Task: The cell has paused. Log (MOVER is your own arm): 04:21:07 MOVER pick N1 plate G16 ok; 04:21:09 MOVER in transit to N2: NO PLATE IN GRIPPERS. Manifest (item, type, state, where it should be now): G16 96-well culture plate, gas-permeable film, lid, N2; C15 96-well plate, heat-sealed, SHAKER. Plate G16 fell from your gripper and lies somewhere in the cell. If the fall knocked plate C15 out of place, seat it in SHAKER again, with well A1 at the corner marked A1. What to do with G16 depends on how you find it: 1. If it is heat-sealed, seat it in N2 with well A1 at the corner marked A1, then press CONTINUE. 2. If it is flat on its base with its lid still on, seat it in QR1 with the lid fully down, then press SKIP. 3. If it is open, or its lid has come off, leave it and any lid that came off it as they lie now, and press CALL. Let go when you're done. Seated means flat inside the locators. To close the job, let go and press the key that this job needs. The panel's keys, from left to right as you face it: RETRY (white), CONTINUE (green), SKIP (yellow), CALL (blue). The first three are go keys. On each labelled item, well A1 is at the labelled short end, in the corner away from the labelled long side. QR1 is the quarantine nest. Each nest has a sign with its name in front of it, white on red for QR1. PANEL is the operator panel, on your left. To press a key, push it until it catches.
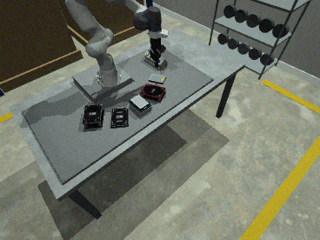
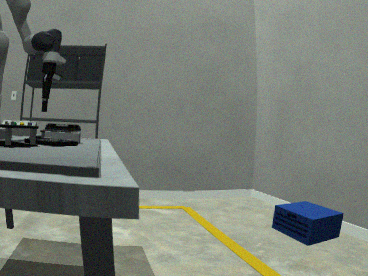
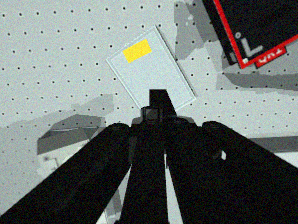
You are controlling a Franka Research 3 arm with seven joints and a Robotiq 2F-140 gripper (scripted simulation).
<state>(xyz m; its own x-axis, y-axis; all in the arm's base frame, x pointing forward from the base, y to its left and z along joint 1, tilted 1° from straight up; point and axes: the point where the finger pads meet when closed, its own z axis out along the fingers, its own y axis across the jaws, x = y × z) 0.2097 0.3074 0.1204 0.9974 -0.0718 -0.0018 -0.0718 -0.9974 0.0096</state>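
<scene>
My hand is 150 mm above the plate lid. Round my hand: blue CALL key: 110 mm behind, 120 mm to the left, 100 mm below; QR1 nest: 110 mm ahead, 140 mm to the right, 130 mm below; yellow SKIP key: 160 mm behind, 120 mm to the left, 100 mm below.
</scene>
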